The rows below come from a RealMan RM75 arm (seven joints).
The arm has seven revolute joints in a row. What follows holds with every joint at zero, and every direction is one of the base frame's.
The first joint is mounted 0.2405 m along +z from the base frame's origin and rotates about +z.
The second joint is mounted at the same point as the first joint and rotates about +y.
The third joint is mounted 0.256 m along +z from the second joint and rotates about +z.
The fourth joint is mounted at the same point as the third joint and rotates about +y.
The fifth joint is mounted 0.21 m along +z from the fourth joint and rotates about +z.
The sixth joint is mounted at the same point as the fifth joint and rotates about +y.
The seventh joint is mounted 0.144 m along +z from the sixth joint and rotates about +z.
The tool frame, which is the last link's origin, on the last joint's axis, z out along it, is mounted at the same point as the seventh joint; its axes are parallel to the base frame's.
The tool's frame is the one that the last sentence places.
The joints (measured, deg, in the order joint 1, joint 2, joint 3, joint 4, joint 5, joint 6, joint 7), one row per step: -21.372, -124.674, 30.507, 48.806, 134.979, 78.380, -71.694; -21.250, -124.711, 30.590, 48.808, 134.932, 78.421, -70.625; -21.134, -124.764, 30.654, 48.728, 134.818, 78.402, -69.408; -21.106, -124.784, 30.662, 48.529, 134.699, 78.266, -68.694; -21.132, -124.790, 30.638, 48.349, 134.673, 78.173, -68.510; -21.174, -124.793, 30.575, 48.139, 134.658, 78.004, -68.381; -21.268, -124.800, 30.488, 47.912, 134.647, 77.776, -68.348; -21.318, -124.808, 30.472, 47.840, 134.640, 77.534, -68.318; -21.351, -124.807, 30.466, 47.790, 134.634, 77.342, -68.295; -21.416, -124.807, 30.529, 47.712, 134.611, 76.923, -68.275; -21.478, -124.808, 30.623, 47.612, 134.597, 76.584, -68.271; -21.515, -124.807, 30.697, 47.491, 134.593, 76.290, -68.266
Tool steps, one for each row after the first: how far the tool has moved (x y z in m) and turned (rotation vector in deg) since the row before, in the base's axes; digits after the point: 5 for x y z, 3 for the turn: -0.00018, -0.00076, -0.00044, -0.086, 0.446, -0.885; -0.00015, -0.00072, -0.00074, -0.036, 0.431, -0.966; -0.00018, -0.00022, -0.00075, 0.041, 0.193, -0.492; -0.00008, -0.00005, -0.00062, -0.008, -0.008, -0.070; -0.00025, 0.00008, -0.00058, 0.050, -0.008, 0.024; -0.00013, 0.00043, -0.00058, 0.095, -0.036, 0.099; -0.00020, 0.00051, -0.00011, 0.137, 0.103, 0.046; -0.00021, 0.00039, -0.00001, 0.111, 0.095, 0.037; -0.00033, 0.00090, -0.00006, 0.208, 0.228, 0.056; -0.00017, 0.00071, -0.00030, 0.111, 0.168, 0.038; -0.00028, 0.00043, -0.00037, 0.077, 0.128, 0.068
